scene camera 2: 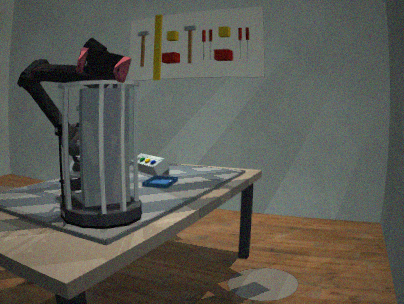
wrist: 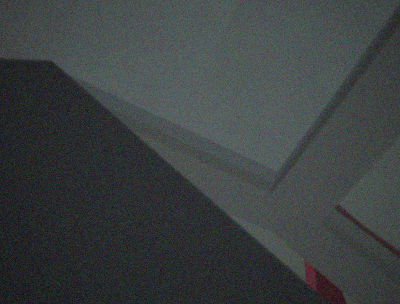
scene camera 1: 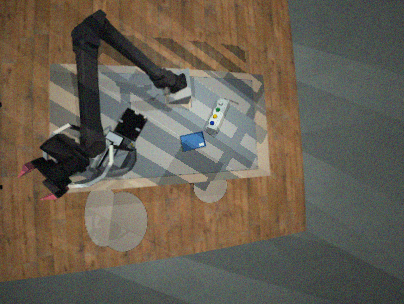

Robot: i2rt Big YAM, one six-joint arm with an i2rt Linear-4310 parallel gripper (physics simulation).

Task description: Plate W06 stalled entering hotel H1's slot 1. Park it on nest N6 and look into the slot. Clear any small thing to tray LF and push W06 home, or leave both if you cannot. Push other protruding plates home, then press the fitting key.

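Where they show: gripper, fingertip midpoint: (scene camera 2: 95, 65) (scene camera 1: 30, 188); arm's base at its link origin: (scene camera 1: 178, 84).
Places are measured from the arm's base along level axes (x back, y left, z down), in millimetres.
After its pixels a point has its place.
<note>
My gripper (scene camera 1: 37, 183) (scene camera 2: 102, 64) {x -461, y -604, z -343 mm} is open and empty, above the top of a round cage with white bars (scene camera 2: 102, 150) {x -449, y -548, z -131 mm}. A tall grey tower (scene camera 2: 91, 145) {x -421, y -560, z -144 mm} stands inside the cage; its slots do not show. One pink fingertip shows at the bottom of the wrist view, where a dark shape covers the left. A black notched nest block (scene camera 1: 131, 124) {x -208, y -318, z 17 mm} lies beside the cage. A blue tray (scene camera 1: 193, 141) {x -365, y 41, z 75 mm} (scene camera 2: 160, 181) {x -351, y 68, z 75 mm} lies near a white key panel (scene camera 1: 218, 116) {x -234, y 209, z 3 mm} (scene camera 2: 152, 163) {x -272, y 163, z 16 mm} with green, yellow and blue keys. Plate W06 cannot be made out.
The table (scene camera 1: 265, 150) {x -521, y 580, z 90 mm} (scene camera 2: 220, 187) {x -602, y 108, z 90 mm} carries a grey mat (scene camera 2: 106, 240) {x -494, y -625, z 79 mm}. The arm's base stands at the back of the mat, and its links (scene camera 1: 90, 95) reach over the left side. The cage's dark round base (scene camera 2: 102, 216) {x -445, y -559, z 42 mm} is near the table edge. A tool board (scene camera 2: 245, 65) hangs on the wall.
</note>
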